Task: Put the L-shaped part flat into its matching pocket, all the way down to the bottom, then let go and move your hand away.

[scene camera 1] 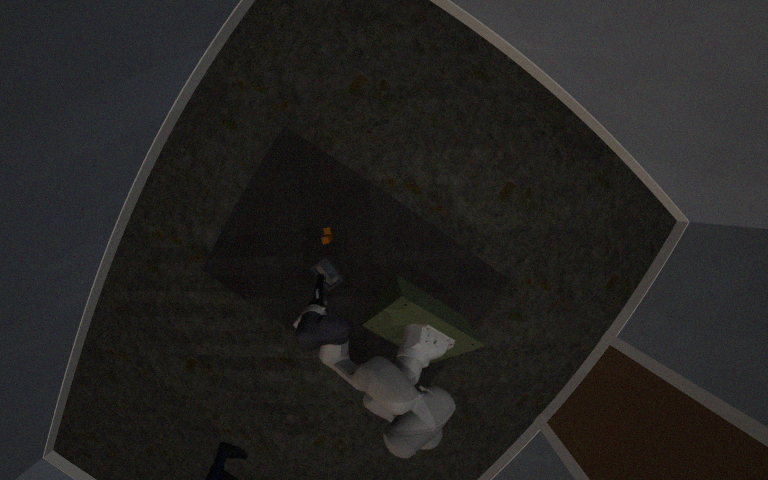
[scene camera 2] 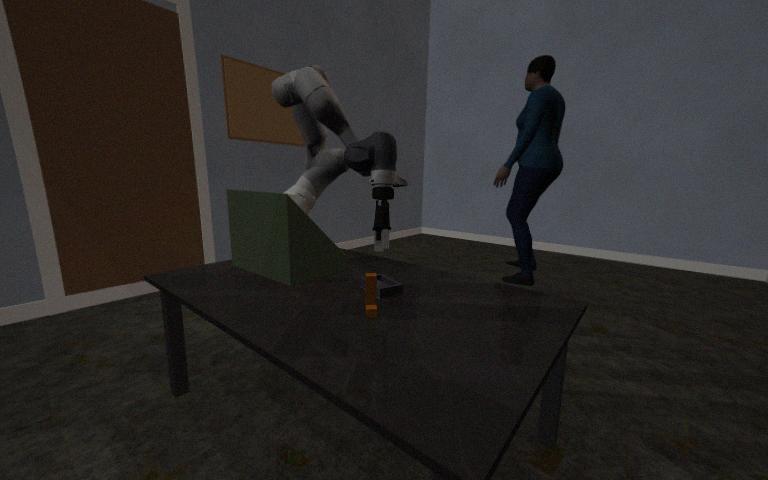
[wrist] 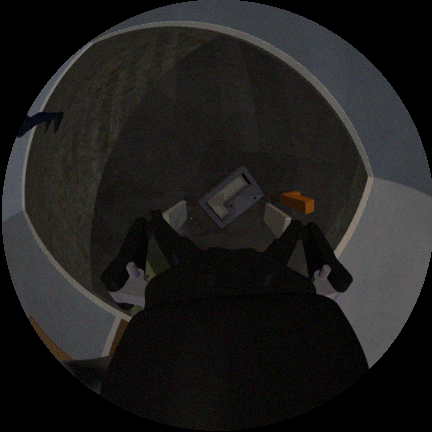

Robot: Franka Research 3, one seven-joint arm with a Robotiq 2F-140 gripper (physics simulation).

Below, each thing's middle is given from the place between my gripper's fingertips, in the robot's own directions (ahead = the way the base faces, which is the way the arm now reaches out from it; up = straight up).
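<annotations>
My hand: 12 cm above the grey pocket block [wrist: 236,192], 3 cm to the left of it, 2 cm short of it.
</annotations>
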